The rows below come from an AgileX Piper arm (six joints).
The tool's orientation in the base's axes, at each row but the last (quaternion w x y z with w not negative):
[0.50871, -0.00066, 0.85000, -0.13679]
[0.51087, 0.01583, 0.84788, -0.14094]
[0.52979, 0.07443, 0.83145, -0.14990]
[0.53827, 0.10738, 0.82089, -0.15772]
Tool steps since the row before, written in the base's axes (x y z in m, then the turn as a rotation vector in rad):
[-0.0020, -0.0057, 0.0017, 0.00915, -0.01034, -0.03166]
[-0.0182, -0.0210, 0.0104, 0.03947, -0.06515, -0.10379]
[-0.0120, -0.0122, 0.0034, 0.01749, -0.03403, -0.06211]
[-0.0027, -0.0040, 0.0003, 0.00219, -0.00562, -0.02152]
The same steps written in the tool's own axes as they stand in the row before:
[0.0003, -0.0062, -0.0012, 0.02441, -0.00131, 0.02440]
[0.0021, -0.0256, -0.0149, 0.07916, -0.03266, 0.09613]
[0.0025, -0.0155, -0.0076, 0.04982, -0.01660, 0.05064]
[0.0008, -0.0047, -0.0009, 0.01884, -0.00137, 0.01195]

